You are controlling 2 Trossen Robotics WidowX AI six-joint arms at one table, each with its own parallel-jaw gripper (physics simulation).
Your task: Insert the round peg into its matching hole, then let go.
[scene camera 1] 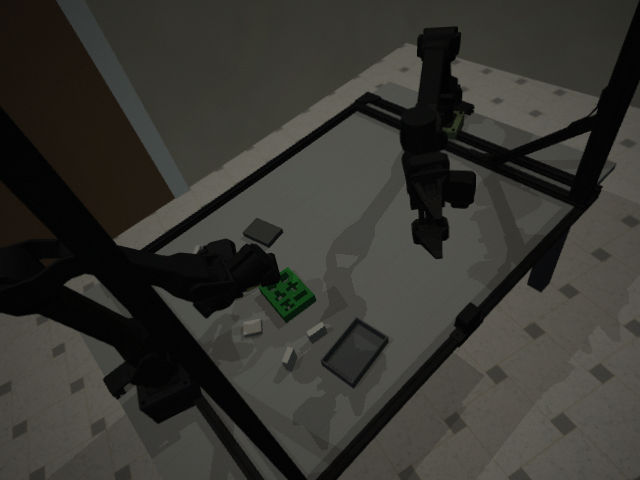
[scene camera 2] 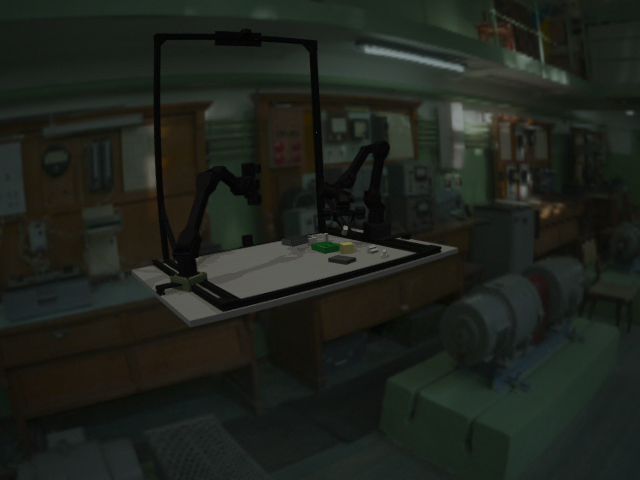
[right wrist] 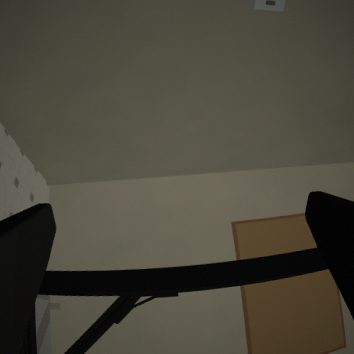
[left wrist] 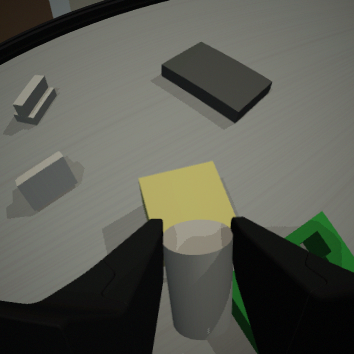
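A pale round peg [left wrist: 198, 290] [scene camera 2: 345, 229] is clamped between the fingers of my left gripper [left wrist: 196, 229], above the table, seen in the left wrist view. In scene camera 1 the left fingers are hard to make out beside the arm. The green hole board [scene camera 1: 302, 310] [scene camera 2: 324, 248] [left wrist: 324, 222] lies flat, partly behind the finger at the right of the left wrist view. A dark angular opening shows there; the round hole does not show clearly. My right gripper [scene camera 1: 431, 242] [right wrist: 182, 211] is open and empty, high above the table.
A yellow block [left wrist: 185, 192] [scene camera 2: 346, 248] stands beside the board. A dark slab [scene camera 1: 262, 232] [left wrist: 217, 80] lies beyond it. White pieces [scene camera 1: 252, 327] [scene camera 1: 316, 331] [scene camera 1: 289, 356] lie near the board and a dark tray [scene camera 1: 371, 329]. Two more pale pieces [left wrist: 47, 182] [left wrist: 34, 100] lie beyond the yellow block.
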